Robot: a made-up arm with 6 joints.
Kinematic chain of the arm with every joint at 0, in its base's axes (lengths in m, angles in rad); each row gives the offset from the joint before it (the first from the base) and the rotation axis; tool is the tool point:
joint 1: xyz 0 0 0.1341 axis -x
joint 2: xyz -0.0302 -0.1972 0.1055 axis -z
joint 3: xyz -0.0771 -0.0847 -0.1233 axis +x
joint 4: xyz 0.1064 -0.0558 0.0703 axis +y
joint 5: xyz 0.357 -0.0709 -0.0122 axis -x
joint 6: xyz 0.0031 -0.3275 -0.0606 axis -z
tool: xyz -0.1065 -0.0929 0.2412
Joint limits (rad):
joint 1: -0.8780..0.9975
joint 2: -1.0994..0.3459
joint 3: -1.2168..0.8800
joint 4: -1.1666..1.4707
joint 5: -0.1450..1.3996
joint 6: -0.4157..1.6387
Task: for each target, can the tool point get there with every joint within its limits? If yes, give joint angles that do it. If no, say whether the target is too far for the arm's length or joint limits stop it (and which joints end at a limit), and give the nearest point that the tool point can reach.
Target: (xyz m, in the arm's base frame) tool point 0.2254 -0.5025 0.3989
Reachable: yes | joints -0.3339 -0.0115 -0.3254 -0.0059 0.6541 1.0357
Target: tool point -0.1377 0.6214 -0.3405
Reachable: no: joint limits stop it (at a limit: joint 1, joint 2, joint 3, joint 6) | nearest point -0.0648 0.3630 -0.0471 | short by 0.398 m
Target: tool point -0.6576 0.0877 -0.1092
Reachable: no: joint limits stop it (at a limit: joint 1, joint 3, joint 4, joint 5, joint 6) | nearest point -0.4306 0.2087 0.1624 | short by 0.374 m
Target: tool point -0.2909 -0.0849 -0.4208
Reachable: no: joint limits stop it (at a limit: joint 1, joint 2, joint 3, joint 4) | nearest point -0.2871 -0.3901 -0.5367 | short by 0.326 m
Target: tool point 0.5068 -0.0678 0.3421
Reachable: yes | joints 0.6461 -0.1921 -0.8684 1.0135 1.1958 0.0802
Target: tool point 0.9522 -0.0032 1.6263
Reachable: no: too far | nearest point 0.4456 -0.0869 0.9228 | short by 0.871 m
